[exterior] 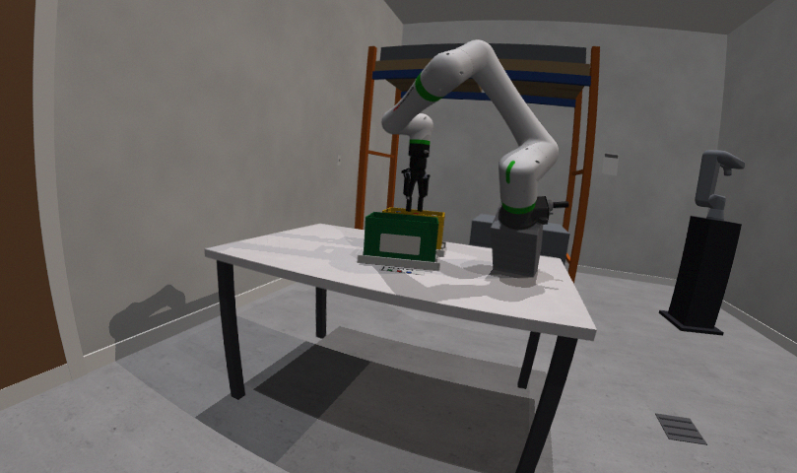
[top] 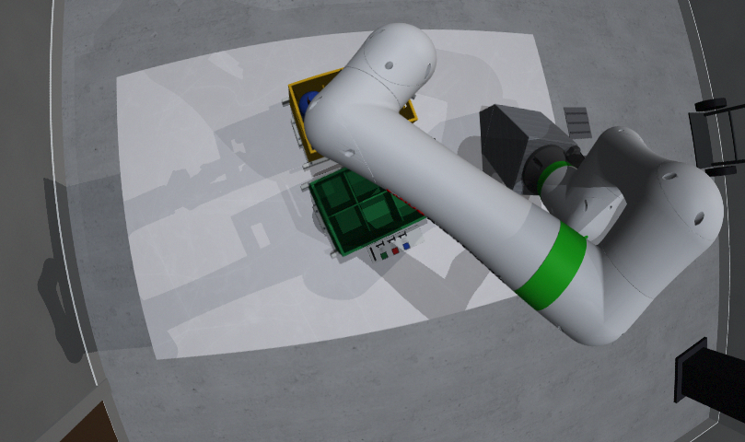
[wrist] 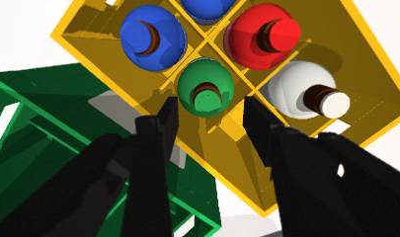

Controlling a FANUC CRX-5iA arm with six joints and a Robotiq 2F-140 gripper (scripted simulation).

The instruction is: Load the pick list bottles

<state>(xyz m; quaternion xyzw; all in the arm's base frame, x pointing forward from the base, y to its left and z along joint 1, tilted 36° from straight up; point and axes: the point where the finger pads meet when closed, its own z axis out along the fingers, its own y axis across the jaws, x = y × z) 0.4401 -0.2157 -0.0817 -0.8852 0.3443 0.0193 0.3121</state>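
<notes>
Right now the green-label bottle is 120 mm below my hand. Also, from my hand: yellow crate: 40 mm to the right, 130 mm below; red bottle: 10 mm ahead, 90 mm to the right, 120 mm below; blue-label bottle: 90 mm ahead, 80 mm to the right, 120 mm below.
</notes>
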